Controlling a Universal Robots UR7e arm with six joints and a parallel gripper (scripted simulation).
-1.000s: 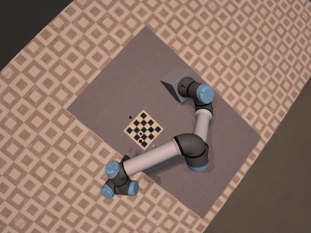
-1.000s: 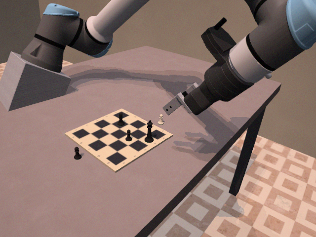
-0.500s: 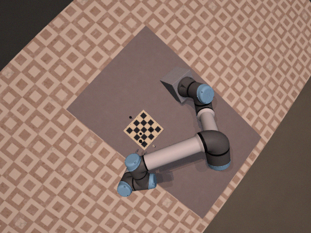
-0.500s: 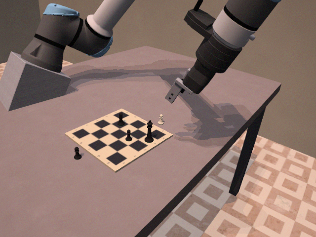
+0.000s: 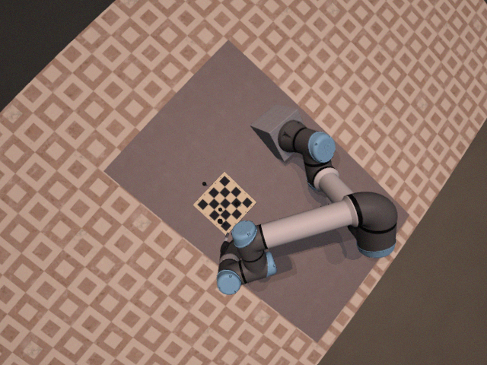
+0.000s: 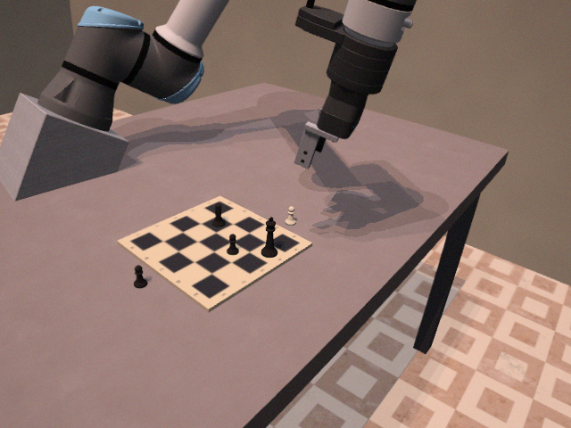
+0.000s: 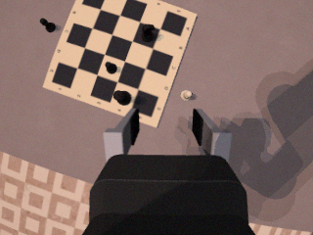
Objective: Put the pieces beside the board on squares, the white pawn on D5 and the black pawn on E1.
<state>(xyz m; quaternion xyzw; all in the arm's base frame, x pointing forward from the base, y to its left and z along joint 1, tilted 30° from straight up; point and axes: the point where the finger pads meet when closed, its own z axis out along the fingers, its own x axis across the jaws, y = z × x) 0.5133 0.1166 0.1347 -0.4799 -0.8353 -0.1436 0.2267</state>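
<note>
My hand is 6 cm past the white pawn, 3 cm to the right of it and 15 cm above it. From my hand the other things lie so: chessboard (8 cm behind, 12 cm to the right, 16 cm below); then black king (7 cm to the right, 13 cm below).
</note>
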